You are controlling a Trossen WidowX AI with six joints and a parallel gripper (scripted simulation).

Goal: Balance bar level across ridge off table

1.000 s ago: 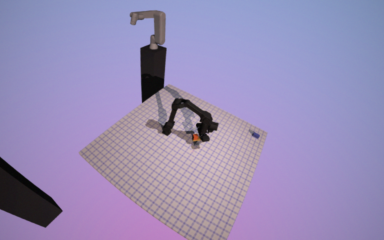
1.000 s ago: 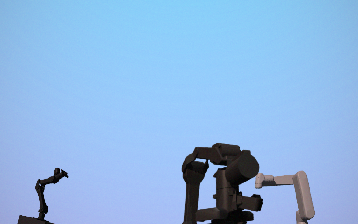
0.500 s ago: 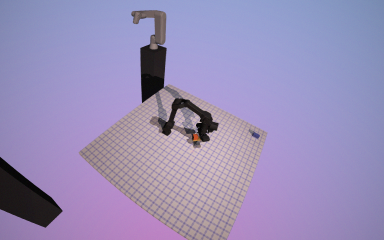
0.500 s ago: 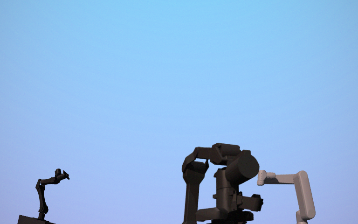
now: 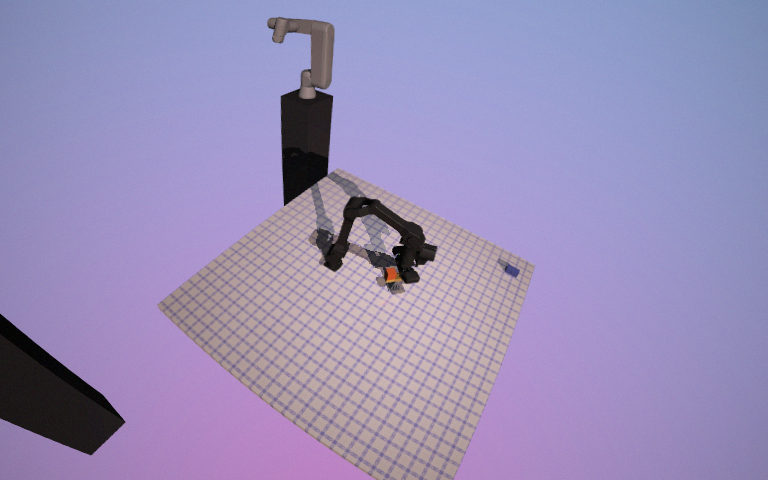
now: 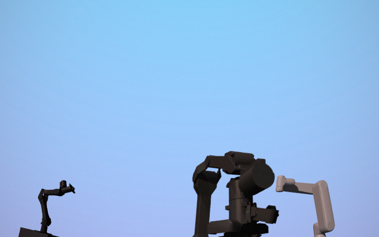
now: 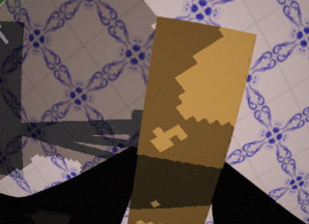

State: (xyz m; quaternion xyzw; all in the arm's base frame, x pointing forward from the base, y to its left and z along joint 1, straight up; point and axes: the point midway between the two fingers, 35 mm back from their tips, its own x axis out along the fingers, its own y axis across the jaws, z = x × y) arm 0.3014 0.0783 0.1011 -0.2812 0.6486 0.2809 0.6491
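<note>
Now: gripper tip 2 cm to the left of the tan-brown bar, 2 cm below it and 2 cm past it. From my gripper tip the other things lie so: green block (15 cm to the left, 7 cm behind, 5 cm below); blue block (44 cm ahead, 42 cm to the left, 5 cm below).
</note>
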